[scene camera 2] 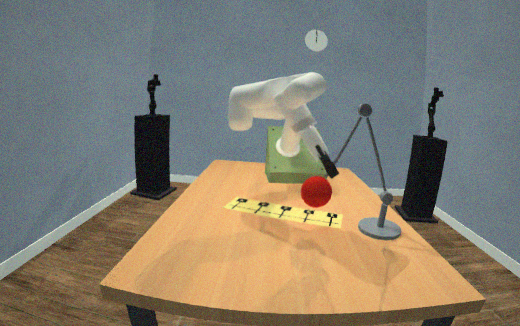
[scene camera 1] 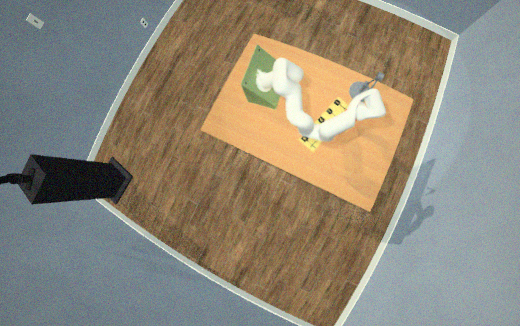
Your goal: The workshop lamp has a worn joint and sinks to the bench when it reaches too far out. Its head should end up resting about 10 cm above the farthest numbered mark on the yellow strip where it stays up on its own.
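Places are measured from the arm's base along level axes (x ahead, y left, z up), in centimetres.
Pixels of known places: gripper, fingertip midpoint: (scene camera 2: 334, 175); arm's base, link origin: (scene camera 2: 287, 147) (scene camera 1: 264, 82).
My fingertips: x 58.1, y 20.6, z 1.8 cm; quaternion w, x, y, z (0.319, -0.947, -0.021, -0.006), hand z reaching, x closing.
Ahead of a thing's pixels: the offset from my fingertips to its middle. "spot": to the spot under its first point. Level surfaces: height alone.
The lamp's grey round base {spot: dx -3.6, dy +19.0, dz -16.9 cm} (scene camera 1: 358, 90) (scene camera 2: 378, 229) stands near the table's side edge. Its two thin rods rise to an elbow joint {spot: dx -0.9, dy +6.5, dz +22.9 cm} (scene camera 1: 380, 76) (scene camera 2: 365, 110) and fold down to a red ball head {spot: dx +5.1, dy -5.4, dz -4.1 cm} (scene camera 2: 316, 191), held above the table near the strip's lamp-side end. The yellow strip (scene camera 1: 308, 145) (scene camera 2: 273, 207) with numbered marks lies flat; its digits are too blurred to read. My black gripper (scene camera 2: 332, 172) is shut on the lamp's upper rod, just behind and above the head. In scene camera 1 my arm hides the gripper and the head.
My arm is mounted on a green block (scene camera 1: 250, 75) (scene camera 2: 285, 176) at one end of the wooden table {dz -18.3 cm} (scene camera 1: 280, 150) (scene camera 2: 200, 260). Black pedestals (scene camera 1: 75, 177) (scene camera 2: 152, 150) (scene camera 2: 426, 175) stand off the table. My arm passes over part of the strip in scene camera 1.
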